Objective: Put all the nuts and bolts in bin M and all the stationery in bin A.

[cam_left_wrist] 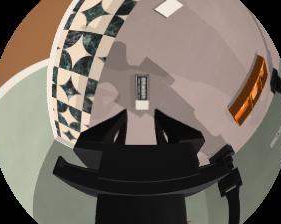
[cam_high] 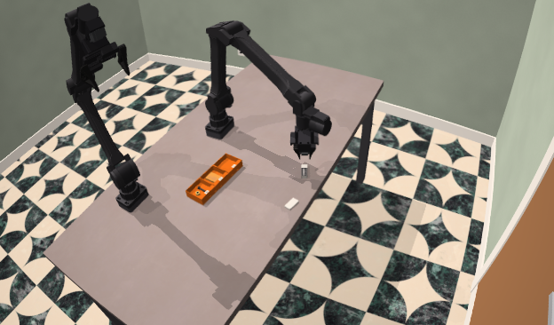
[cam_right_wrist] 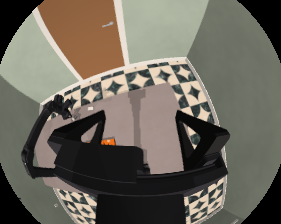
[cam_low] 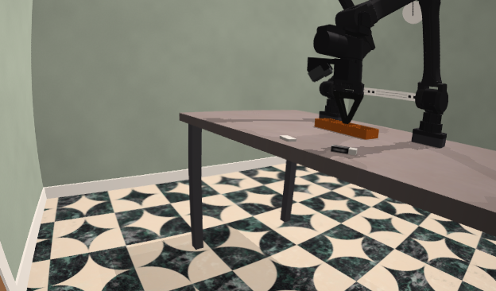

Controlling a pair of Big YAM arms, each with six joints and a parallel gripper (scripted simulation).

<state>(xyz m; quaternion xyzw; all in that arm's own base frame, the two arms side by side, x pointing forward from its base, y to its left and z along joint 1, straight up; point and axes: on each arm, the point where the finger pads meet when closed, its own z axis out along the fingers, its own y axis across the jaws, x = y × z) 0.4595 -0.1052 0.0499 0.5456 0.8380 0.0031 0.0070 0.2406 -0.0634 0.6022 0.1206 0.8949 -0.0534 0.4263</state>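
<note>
The sleeved eraser lies 80 mm below my left hand, 10 mm to the left of it and 10 mm behind it. From my left hand the other things lie so: orange notepad (270 mm behind, 230 mm to the right, 70 mm below); orange double bin (260 mm behind, 230 mm to the right, 70 mm below); white eraser (170 mm to the right, 80 mm below, 50 mm ahead).
</note>
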